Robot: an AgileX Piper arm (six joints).
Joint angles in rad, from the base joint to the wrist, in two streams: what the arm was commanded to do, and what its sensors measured. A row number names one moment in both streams.
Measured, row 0: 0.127 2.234 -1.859 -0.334 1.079 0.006
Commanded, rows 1 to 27: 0.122 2.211 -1.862 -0.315 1.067 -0.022; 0.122 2.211 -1.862 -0.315 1.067 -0.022; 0.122 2.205 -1.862 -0.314 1.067 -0.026; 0.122 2.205 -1.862 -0.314 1.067 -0.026; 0.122 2.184 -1.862 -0.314 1.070 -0.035; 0.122 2.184 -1.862 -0.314 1.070 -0.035; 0.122 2.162 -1.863 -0.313 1.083 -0.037; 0.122 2.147 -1.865 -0.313 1.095 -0.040; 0.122 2.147 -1.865 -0.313 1.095 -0.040; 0.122 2.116 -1.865 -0.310 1.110 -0.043; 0.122 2.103 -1.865 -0.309 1.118 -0.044; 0.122 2.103 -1.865 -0.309 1.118 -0.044; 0.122 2.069 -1.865 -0.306 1.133 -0.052; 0.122 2.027 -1.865 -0.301 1.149 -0.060; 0.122 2.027 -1.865 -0.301 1.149 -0.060; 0.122 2.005 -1.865 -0.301 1.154 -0.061; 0.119 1.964 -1.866 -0.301 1.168 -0.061; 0.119 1.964 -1.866 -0.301 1.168 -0.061; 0.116 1.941 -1.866 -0.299 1.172 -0.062; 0.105 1.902 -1.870 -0.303 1.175 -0.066; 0.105 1.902 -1.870 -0.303 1.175 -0.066; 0.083 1.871 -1.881 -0.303 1.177 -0.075; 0.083 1.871 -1.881 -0.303 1.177 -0.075; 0.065 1.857 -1.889 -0.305 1.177 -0.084; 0.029 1.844 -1.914 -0.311 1.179 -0.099; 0.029 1.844 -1.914 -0.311 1.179 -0.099; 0.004 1.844 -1.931 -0.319 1.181 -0.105
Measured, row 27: 0.058 1.860 -1.899 -0.294 1.173 -0.082
